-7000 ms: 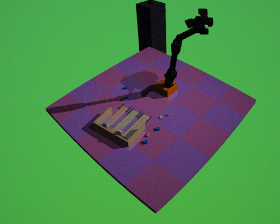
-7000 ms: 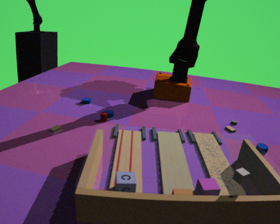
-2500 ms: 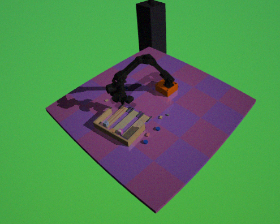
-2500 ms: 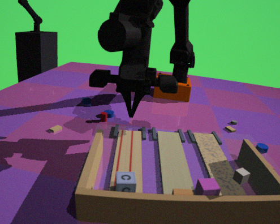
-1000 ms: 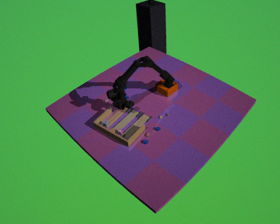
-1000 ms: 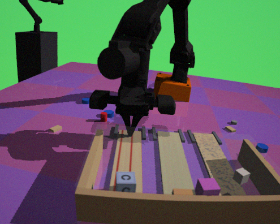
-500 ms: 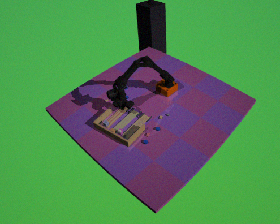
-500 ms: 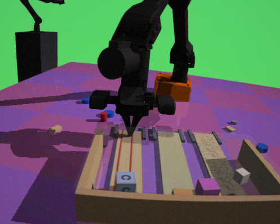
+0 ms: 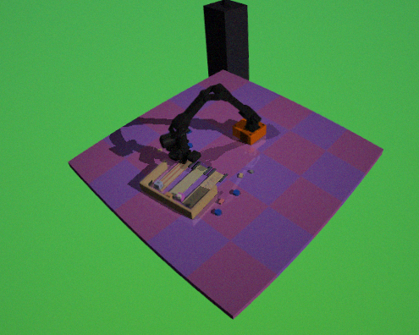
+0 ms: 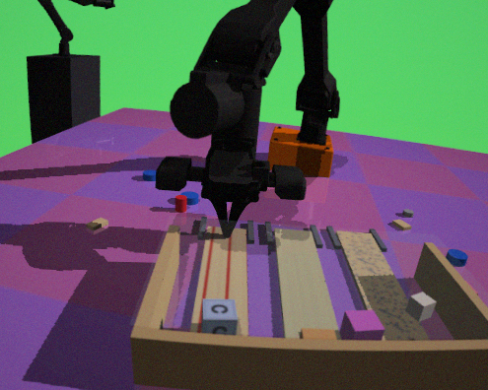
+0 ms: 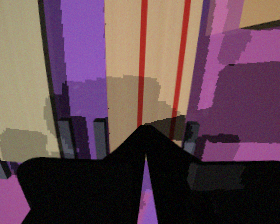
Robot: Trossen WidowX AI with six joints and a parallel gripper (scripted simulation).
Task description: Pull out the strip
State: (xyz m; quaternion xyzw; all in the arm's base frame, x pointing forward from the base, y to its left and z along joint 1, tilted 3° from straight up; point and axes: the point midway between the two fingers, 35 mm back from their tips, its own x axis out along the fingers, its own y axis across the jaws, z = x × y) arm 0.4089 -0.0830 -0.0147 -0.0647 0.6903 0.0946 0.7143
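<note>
Now: the red-lined strip 90 mm ahead of my gripper tip and 20 mm to the left of it. Also, from my gripper tip: grey cube 210 mm to the left, 190 mm ahead, 70 mm above.
</note>
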